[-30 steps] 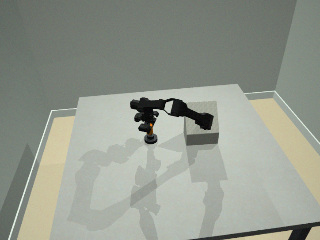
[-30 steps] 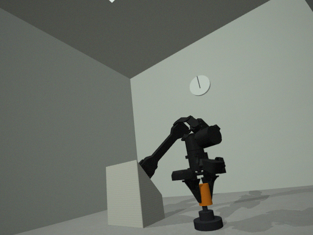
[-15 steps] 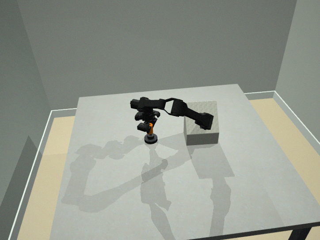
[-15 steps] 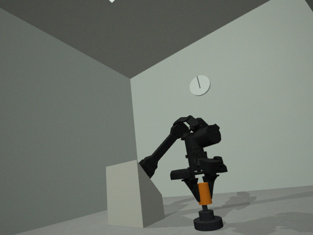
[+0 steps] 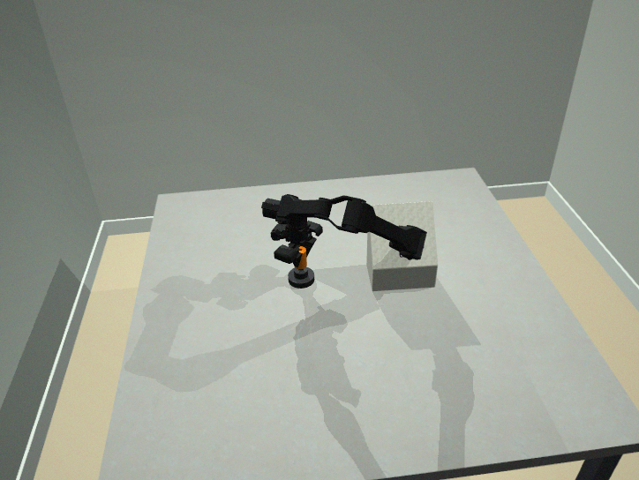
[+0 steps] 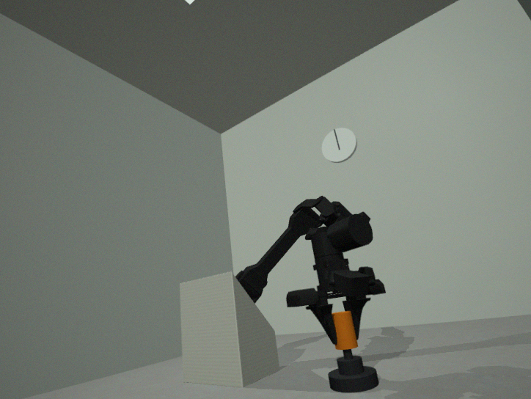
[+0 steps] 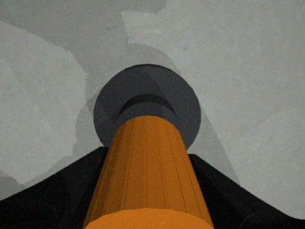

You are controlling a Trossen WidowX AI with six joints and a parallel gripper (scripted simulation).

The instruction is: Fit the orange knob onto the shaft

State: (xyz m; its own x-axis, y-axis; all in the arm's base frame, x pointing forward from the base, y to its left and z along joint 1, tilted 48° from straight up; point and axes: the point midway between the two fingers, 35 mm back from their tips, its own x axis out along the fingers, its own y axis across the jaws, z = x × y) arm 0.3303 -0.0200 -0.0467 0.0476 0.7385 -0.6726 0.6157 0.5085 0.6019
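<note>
Right now my gripper tip is 2 cm below the orange knob. From my gripper tip the other things lie so: dark pedestal 4 cm below.
</note>
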